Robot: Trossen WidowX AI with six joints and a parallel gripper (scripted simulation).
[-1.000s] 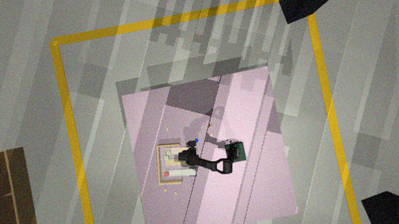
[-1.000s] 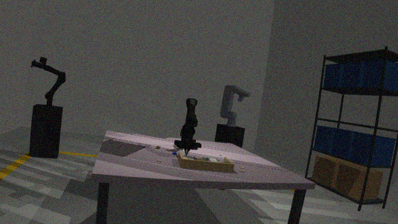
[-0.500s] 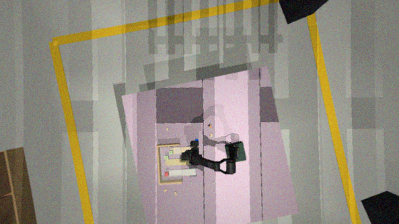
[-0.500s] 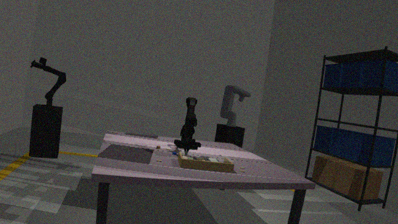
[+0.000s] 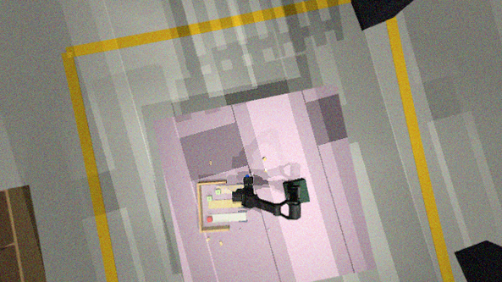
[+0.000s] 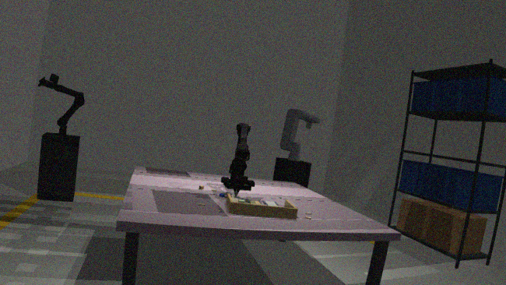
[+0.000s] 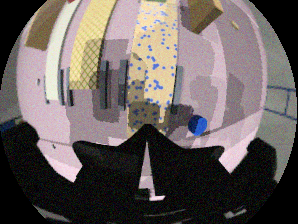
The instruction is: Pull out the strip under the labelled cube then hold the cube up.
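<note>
The small blue round object lies 80 mm to the right of my gripper tip and 20 mm behind it.
</note>
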